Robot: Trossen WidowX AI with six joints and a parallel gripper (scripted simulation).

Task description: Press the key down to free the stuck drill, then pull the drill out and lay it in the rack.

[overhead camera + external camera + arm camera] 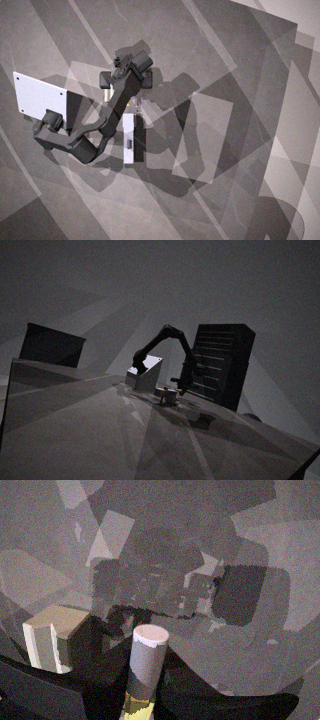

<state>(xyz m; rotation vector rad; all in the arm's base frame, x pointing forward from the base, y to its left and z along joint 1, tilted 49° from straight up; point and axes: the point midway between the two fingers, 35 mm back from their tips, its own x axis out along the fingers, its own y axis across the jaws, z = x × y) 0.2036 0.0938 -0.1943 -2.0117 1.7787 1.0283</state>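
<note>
Now: the drill 40 mm to the right of my gripper tip, 40 mm above it and 10 mm ahead of it. Also, from my gripper tip: blue-grey key 220 mm to the right, 80 mm ahead, 20 mm above; beige rack 60 mm to the right, 50 mm behind, 10 mm below.
</note>
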